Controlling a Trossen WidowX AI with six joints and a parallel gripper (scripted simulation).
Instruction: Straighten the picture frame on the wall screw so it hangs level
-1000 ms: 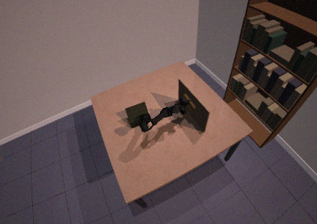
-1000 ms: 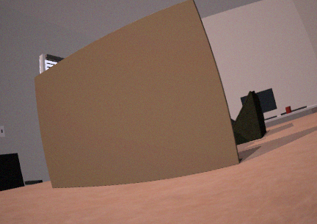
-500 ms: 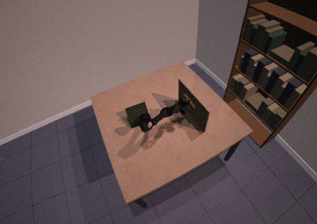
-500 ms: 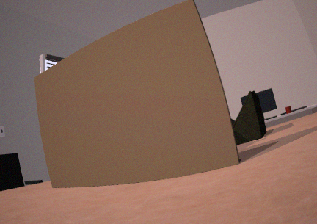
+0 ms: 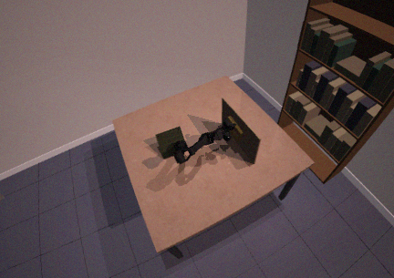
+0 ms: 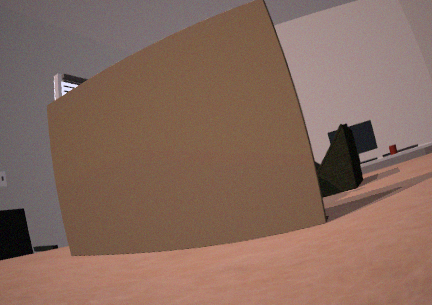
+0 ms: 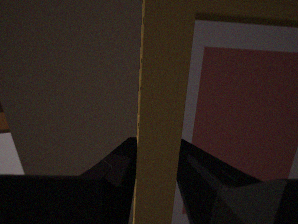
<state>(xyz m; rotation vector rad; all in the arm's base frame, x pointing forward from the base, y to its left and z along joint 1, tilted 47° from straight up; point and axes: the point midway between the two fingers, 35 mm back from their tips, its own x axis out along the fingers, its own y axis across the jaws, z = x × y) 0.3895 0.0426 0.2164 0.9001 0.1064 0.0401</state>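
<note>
My gripper tip is now 50 mm above the picture frame and 10 mm to the right of it. Also, from my gripper tip: wall panel (70 mm below, 20 mm ahead).
</note>
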